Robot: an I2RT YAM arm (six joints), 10 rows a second.
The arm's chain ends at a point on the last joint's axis. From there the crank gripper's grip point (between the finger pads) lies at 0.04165 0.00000 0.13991 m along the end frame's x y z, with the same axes.
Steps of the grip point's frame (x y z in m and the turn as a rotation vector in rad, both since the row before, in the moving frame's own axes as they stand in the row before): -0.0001, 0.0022, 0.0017, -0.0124, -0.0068, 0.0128; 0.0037, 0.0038, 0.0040, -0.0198, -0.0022, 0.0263; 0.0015, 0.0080, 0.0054, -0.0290, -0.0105, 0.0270; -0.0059, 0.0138, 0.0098, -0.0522, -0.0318, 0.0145; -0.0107, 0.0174, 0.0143, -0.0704, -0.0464, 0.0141; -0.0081, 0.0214, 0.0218, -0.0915, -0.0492, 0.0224
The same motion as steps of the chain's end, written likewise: 0.0009, -0.0001, 0.0014, -0.0124, -0.0068, 0.0128; 0.0041, -0.0001, 0.0039, -0.0198, -0.0022, 0.0263; 0.0030, 0.0028, 0.0050, -0.0290, -0.0105, 0.0270; -0.0014, 0.0059, 0.0088, -0.0522, -0.0318, 0.0145; -0.0041, 0.0070, 0.0129, -0.0704, -0.0464, 0.0141; -0.0010, 0.0077, 0.0206, -0.0915, -0.0492, 0.0224
